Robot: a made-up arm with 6 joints.
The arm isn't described. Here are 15 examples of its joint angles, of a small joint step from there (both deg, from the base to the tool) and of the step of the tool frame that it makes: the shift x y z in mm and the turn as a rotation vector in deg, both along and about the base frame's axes.
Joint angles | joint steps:
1: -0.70 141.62 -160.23 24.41 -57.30 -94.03 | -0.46 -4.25 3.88 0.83 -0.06 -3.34
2: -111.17 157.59 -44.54 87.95 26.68 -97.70 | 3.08 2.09 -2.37 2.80 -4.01 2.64
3: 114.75 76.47 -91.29 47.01 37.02 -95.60 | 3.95 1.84 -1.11 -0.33 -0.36 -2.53
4: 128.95 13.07 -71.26 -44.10 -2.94 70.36 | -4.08 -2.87 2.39 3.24 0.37 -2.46
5: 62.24 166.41 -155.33 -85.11 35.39 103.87 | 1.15 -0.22 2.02 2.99 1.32 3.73
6: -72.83 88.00 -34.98 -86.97 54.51 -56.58 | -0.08 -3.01 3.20 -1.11 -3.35 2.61
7: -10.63 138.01 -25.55 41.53 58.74 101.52 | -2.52 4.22 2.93 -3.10 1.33 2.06
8: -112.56 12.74 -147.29 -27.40 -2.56 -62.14 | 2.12 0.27 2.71 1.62 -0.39 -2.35
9: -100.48 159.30 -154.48 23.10 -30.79 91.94 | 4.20 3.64 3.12 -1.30 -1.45 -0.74
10: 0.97 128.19 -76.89 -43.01 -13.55 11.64 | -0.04 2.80 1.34 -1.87 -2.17 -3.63
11: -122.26 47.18 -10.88 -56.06 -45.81 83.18 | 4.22 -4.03 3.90 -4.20 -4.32 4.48
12: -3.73 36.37 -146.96 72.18 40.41 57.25 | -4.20 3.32 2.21 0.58 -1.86 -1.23
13: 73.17 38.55 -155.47 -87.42 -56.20 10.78 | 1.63 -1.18 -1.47 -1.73 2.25 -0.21
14: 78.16 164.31 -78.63 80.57 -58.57 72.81 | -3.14 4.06 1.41 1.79 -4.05 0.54
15: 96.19 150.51 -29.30 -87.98 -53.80 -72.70 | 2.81 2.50 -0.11 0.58 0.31 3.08
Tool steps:
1: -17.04 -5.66 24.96 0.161 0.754 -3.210
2: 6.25 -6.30 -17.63 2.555 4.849 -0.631
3: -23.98 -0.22 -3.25 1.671 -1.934 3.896
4: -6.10 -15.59 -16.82 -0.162 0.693 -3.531
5: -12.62 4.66 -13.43 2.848 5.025 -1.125
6: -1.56 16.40 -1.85 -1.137 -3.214 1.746
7: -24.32 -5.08 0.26 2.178 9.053 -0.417
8: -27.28 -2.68 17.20 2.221 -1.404 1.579
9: 52.97 -19.44 -65.50 5.797 1.147 3.394
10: -5.20 2.89 -32.34 -2.975 1.889 4.545
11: 29.78 20.02 -14.01 -0.536 -1.760 9.477
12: 53.19 22.40 30.85 1.983 4.044 -3.942
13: 9.67 -23.92 -10.84 3.447 2.027 1.318
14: 19.74 -42.45 -27.80 -5.135 -2.555 -5.630
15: -8.92 -12.54 -10.76 -4.667 -1.927 0.769
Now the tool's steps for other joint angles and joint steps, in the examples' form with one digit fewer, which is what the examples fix.
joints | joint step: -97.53 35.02 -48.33 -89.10 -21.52 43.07 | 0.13 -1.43 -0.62 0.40 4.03 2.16
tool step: -5.7 10.3 6.5 -1.71 -3.43 -2.85
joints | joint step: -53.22 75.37 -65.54 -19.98 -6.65 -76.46 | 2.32 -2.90 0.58 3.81 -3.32 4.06
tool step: -1.0 24.9 19.3 0.69 -9.50 3.40
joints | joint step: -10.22 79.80 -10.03 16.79 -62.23 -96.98 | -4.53 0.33 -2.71 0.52 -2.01 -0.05
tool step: 5.3 -21.7 14.2 -1.26 -4.11 -5.25
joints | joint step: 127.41 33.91 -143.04 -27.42 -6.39 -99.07 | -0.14 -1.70 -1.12 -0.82 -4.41 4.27
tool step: 13.9 -26.8 -22.7 7.43 0.84 1.80
